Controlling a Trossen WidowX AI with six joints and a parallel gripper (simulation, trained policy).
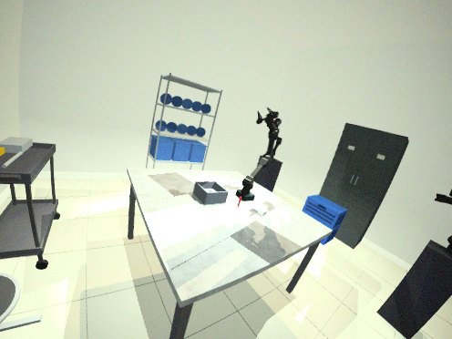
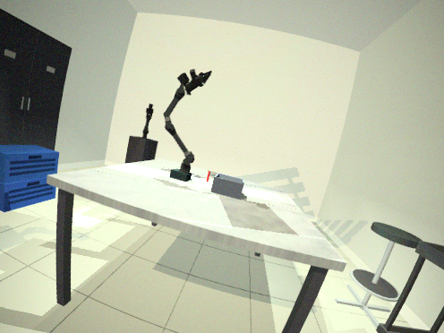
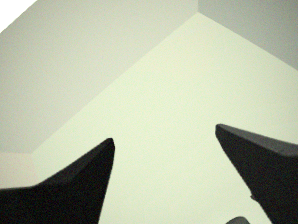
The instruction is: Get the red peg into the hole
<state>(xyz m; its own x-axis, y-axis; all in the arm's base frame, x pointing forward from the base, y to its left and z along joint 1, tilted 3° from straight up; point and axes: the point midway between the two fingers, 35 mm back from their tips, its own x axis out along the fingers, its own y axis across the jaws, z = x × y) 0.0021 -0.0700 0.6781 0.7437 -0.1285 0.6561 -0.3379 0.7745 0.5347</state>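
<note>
Now: the red peg 90 mm ahead of my gripper tip, 180 mm to the left of it and 710 mm below it. The rest, counted from my gripper tip: grey box (280 mm ahead, 40 mm to the left, 730 mm below).
</note>
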